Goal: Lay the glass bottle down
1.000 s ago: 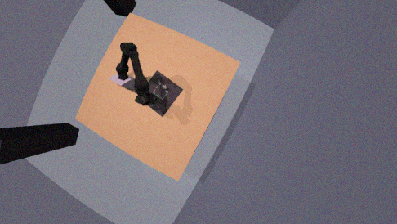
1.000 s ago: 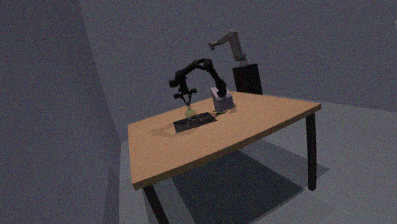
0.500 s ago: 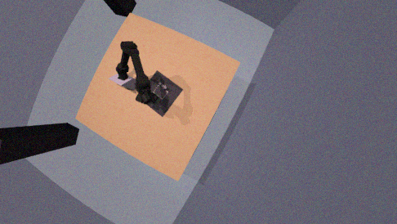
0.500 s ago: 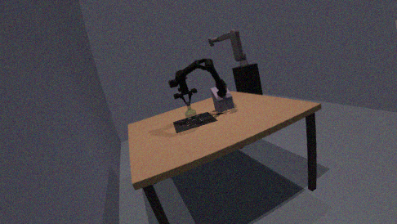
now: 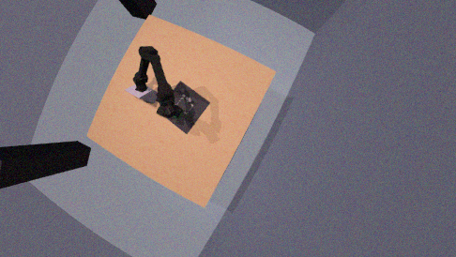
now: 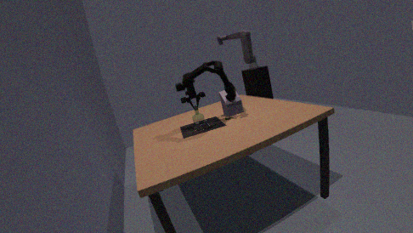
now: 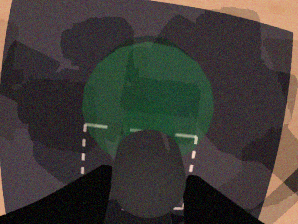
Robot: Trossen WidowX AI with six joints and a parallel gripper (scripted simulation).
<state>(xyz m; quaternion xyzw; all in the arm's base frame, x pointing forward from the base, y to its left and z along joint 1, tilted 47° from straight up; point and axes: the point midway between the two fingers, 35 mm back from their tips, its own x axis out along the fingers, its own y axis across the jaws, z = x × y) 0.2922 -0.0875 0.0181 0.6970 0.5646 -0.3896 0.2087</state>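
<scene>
Right now the green glass bottle is 5 cm below my gripper tip and 1 cm to the right of it. Round my gripper tip: dark mat: 15 cm below, 4 cm to the left, 1 cm ahead.
</scene>
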